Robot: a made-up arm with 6 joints.
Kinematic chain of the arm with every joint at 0, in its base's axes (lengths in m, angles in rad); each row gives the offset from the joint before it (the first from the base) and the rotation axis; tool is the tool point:
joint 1: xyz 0 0 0.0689 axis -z
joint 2: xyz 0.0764 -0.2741 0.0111 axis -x
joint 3: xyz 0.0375 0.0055 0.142 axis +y
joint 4: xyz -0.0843 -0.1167 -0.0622 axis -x
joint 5: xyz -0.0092 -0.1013 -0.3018 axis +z
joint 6: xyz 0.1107 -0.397 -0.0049 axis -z
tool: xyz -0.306 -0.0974 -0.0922
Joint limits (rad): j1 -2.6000..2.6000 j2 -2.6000..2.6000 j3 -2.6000..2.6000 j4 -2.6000..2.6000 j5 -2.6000..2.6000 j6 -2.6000..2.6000
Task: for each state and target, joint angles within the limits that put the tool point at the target. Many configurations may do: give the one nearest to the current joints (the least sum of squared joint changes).
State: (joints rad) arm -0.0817 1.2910 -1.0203 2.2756 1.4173 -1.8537
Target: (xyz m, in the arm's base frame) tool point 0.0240 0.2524 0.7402
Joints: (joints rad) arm -0.0364 1.2286 -1.3565 2.5937 1.3513 -2.2715
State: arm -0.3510 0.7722 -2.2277 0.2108 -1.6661 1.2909
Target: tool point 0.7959 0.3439 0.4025
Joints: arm -0.9093 0.6117 -2.5087 0.3990 -1.1922 0.4479
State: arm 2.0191 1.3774 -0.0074 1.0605 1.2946 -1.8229
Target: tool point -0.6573 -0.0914 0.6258
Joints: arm 2.1894 1.9899 0.3360 1.2421 1.4888 -2.2661
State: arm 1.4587 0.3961 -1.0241 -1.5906 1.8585 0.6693
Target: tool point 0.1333 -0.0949 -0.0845
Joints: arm 1.2195 1.0833 -1.2239 -2.1629 1.8254 1.0738
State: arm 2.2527 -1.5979 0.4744 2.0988 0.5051 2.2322
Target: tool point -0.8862 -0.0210 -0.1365
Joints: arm 2.0220 -1.3477 0.1775 2.1086 0.0172 2.6000
